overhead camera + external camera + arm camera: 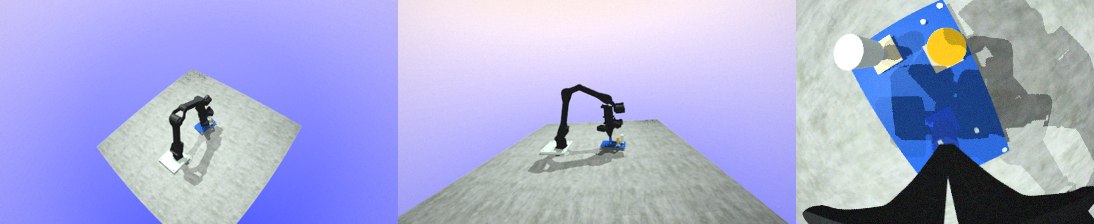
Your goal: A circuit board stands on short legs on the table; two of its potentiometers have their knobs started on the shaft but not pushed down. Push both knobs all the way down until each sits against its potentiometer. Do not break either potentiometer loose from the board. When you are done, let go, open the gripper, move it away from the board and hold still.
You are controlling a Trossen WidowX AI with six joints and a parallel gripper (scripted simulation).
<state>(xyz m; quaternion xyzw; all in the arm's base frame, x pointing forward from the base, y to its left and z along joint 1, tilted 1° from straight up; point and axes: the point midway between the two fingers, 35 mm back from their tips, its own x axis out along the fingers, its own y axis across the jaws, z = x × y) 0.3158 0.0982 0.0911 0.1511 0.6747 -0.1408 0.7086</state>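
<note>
The blue knob lies 1 cm below my gripper tip. Also, from my gripper tip: orange knob (5 cm ahead, 2 cm to the right, 1 cm below); then dark blue part (3 cm below).
</note>
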